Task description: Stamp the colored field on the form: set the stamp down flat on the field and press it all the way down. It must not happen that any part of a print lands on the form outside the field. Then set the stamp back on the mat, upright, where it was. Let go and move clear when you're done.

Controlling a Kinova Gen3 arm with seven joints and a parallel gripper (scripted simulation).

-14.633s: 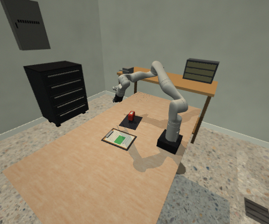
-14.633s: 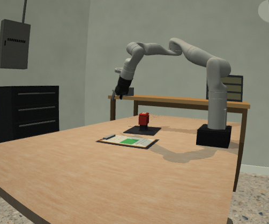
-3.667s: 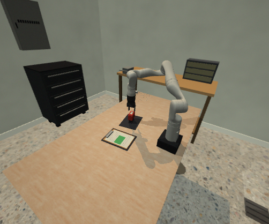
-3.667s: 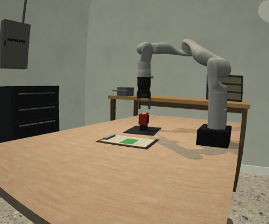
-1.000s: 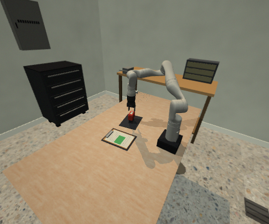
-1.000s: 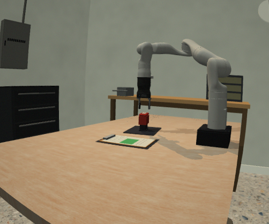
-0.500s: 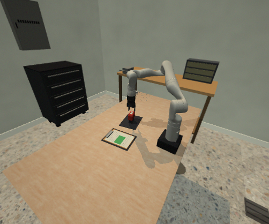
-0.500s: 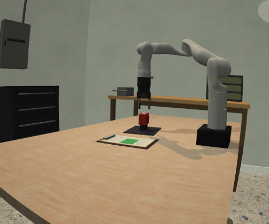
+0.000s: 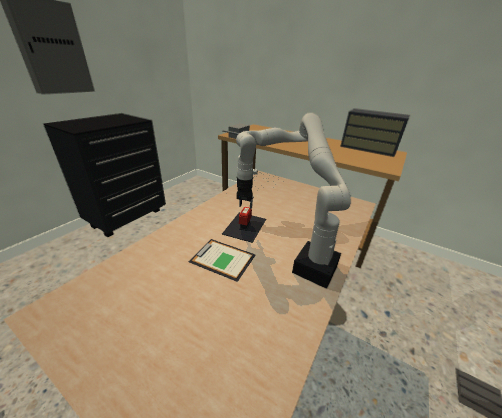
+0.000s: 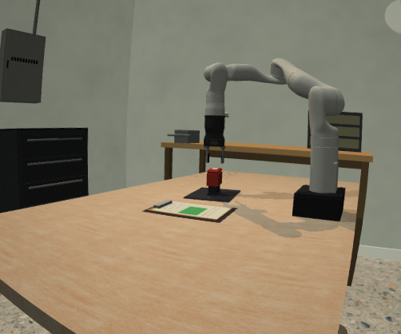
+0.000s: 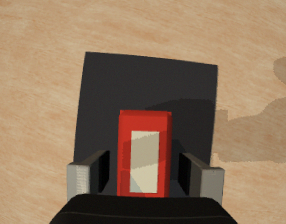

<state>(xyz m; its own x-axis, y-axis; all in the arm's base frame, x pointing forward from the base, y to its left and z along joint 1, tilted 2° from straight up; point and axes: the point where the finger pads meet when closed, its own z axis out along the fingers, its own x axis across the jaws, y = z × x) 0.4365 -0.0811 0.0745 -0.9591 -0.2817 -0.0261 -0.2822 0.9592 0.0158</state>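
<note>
Now: hand 9 cm above the red stamp. From my hand the other things lie so: clipboard (27 cm to the left, 14 cm below, 5 cm behind); then dark mat (14 cm below).
</note>
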